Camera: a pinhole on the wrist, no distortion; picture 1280 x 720 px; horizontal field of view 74.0 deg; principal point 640.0 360.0 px. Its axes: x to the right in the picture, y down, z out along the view. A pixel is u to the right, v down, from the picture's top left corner.
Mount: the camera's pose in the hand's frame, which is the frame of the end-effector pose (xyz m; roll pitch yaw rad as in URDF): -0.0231 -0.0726 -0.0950 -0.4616 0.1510 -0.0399
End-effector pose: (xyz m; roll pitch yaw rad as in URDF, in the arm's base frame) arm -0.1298 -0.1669 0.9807 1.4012 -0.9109 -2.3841
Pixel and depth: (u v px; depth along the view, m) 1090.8 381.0 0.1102
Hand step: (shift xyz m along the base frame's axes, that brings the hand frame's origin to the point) -0.0349 -0.0376 0.0253
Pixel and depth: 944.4 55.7 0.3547
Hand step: -0.2443 0.1243 0.1317
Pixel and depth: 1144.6 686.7 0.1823
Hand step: -0.0148 -0.0033 0.1285
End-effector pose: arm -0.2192 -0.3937 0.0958 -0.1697 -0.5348 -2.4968
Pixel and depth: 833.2 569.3 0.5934
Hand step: 0.2035 -0.3075 0.3473
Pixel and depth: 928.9 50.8 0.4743
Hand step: 0.0290 -0.0264 0.4321
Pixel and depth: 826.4 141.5 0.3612
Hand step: 0.0497 -0.0159 0.2729
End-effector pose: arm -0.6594 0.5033 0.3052 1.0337 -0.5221 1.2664
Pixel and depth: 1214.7 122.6 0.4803
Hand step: 0.3472 0.1385 0.3420
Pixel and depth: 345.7 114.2 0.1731
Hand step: 0.0763 -0.0798 -0.0166
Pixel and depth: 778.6 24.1 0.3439
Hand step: 0.2451 -0.0454 0.1261
